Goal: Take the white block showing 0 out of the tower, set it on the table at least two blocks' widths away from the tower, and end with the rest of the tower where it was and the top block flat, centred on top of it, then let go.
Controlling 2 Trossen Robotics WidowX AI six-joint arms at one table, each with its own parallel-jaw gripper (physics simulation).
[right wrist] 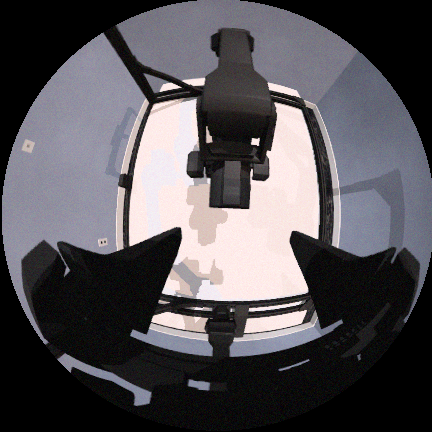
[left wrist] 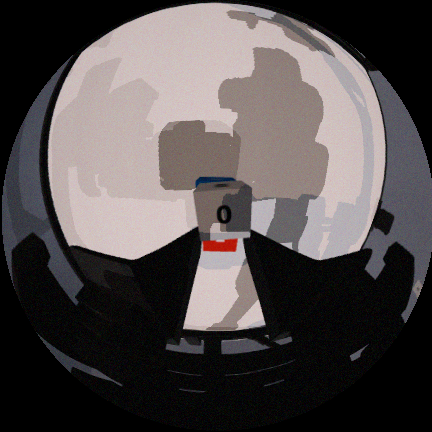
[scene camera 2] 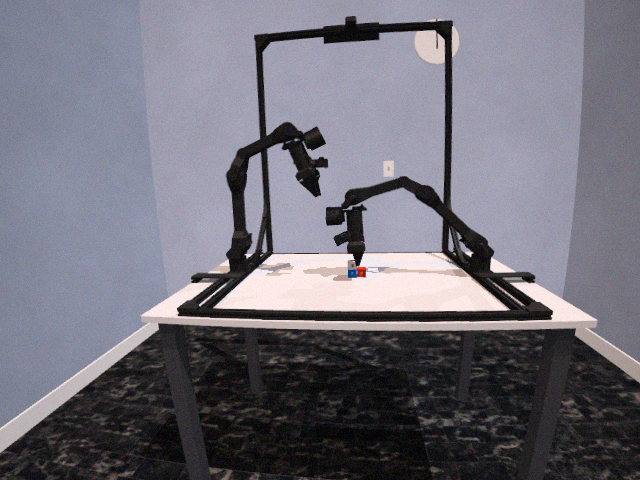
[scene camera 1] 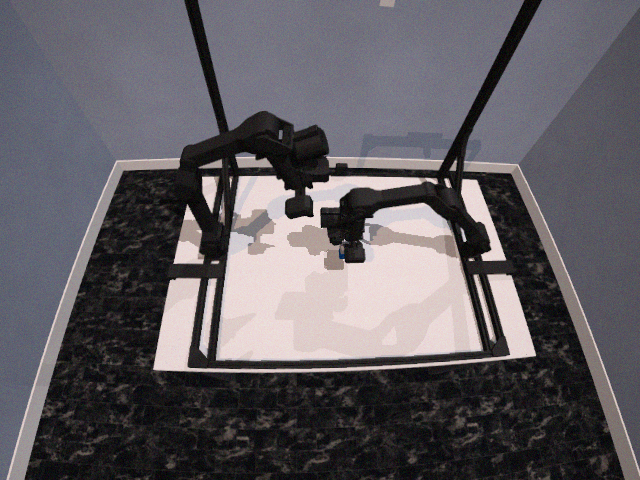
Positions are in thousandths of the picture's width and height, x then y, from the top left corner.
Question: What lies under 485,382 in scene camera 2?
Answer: My right gripper.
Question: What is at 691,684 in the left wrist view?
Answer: My left gripper.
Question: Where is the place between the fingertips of my left gripper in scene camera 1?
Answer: At 549,516
